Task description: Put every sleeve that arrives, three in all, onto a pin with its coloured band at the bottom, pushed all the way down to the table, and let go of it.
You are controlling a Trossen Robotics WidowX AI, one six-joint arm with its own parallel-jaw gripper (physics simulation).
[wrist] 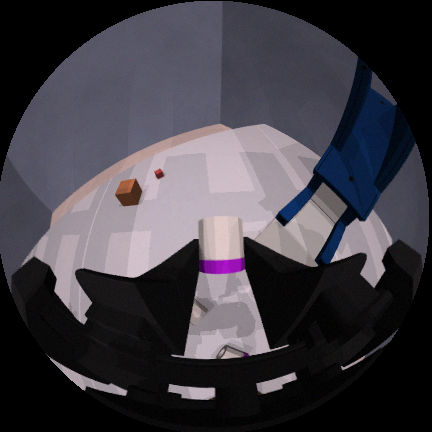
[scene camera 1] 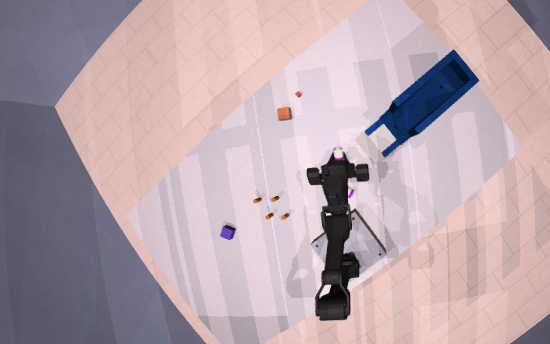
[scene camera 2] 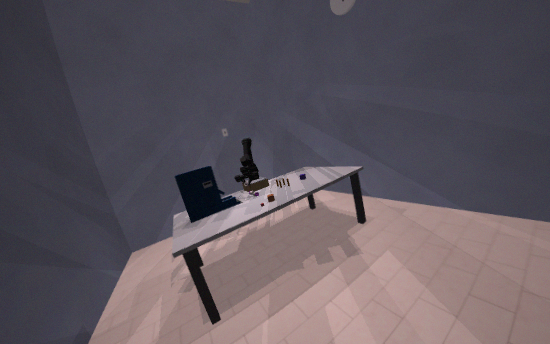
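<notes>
My gripper [scene camera 1: 338,153] [wrist: 220,243] is shut on a pale sleeve [scene camera 1: 338,150] [wrist: 221,237], held between the fingertips. Its purple band [wrist: 221,266] is at the sleeve's lower end in the wrist view; its exact tilt and height above the table are hard to tell. A second sleeve [wrist: 232,352] with a purple end lies behind the held one, nearer the arm's base. Part of a third pale sleeve [wrist: 199,312] shows beside the left finger; its band is hidden. Four orange-brown pins [scene camera 1: 257,200] [scene camera 1: 275,198] [scene camera 1: 269,216] [scene camera 1: 285,216] stand left of the arm in scene camera 1, with no sleeve on them.
A blue chute [scene camera 1: 425,102] [scene camera 2: 200,192] [wrist: 362,145] with a pale ramp [scene camera 1: 372,147] [wrist: 295,237] stands right of the gripper. An orange cube [scene camera 1: 284,113] [wrist: 128,192] and a small red cube [scene camera 1: 298,94] [wrist: 159,173] lie ahead-left. A purple cube [scene camera 1: 228,231] [scene camera 2: 302,176] lies beyond the pins. A brown-edged box [scene camera 1: 371,232] is by the arm.
</notes>
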